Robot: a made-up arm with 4 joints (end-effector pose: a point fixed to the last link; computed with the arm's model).
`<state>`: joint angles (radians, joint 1 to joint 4).
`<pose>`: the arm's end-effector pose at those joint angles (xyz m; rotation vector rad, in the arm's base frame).
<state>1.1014 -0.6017 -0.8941 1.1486</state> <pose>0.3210 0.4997 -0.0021 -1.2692 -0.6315 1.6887</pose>
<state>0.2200 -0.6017 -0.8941 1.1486</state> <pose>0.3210 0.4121 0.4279 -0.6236 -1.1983 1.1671</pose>
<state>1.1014 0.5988 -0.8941 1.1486</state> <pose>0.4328 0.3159 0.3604 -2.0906 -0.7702 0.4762</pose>
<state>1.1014 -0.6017 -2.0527 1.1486</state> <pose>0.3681 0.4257 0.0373 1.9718 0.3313 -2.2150</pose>
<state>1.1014 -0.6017 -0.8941 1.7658</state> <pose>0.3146 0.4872 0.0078 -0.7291 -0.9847 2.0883</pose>
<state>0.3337 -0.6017 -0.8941 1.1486</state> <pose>0.3210 0.4444 0.3792 -0.7090 -1.1376 1.2416</pose>
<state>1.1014 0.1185 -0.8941 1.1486</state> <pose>0.4491 0.3958 0.2027 -1.8194 -0.7394 1.0039</pose>
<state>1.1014 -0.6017 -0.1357 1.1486</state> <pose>0.3178 0.5597 0.0230 -0.7104 -0.6770 1.1485</pose>
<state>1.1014 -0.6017 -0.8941 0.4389</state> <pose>0.3371 0.5049 -0.0121 -1.7300 -0.1992 1.1123</pose>
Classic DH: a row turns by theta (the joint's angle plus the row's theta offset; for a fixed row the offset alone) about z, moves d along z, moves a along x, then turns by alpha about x. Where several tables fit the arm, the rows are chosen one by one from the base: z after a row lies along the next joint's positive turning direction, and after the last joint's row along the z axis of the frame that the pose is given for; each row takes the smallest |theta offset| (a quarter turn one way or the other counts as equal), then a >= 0, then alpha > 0; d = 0 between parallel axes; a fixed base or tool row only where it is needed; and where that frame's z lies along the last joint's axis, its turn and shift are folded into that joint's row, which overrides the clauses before.
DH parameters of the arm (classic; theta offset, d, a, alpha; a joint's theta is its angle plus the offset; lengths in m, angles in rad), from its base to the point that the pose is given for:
base (fixed): -1.5708 0.12 0 1.5708
joint 1: 0 -0.08 -0.05 1.5708
joint 2: 0 -0.43 -0.02 1.5708
joint 3: -1.5708 0.37 0.01 -1.5708
joint 4: -1.5708 -0.08 0.02 -1.5708
tool (fixed): 0 0.02 0 0

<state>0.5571 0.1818 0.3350 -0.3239</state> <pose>0.4847 0.3079 0.4909 -0.1925 0.2432 -0.1984</pose>
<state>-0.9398 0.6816 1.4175 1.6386</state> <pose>0.3533 -0.5129 0.2884 1.0053 -0.8923 -2.4141</pose>
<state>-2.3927 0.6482 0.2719 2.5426</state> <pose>0.4106 -0.2517 -0.2687 0.3218 -0.3450 -2.4201</pose>
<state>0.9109 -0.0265 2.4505 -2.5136</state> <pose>0.4462 0.4090 0.4000 0.6017 1.9108 1.8399</pose>
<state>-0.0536 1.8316 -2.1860 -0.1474</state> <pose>-0.0254 -0.3466 0.4511 -1.3849 2.0063 -1.0503</pose>
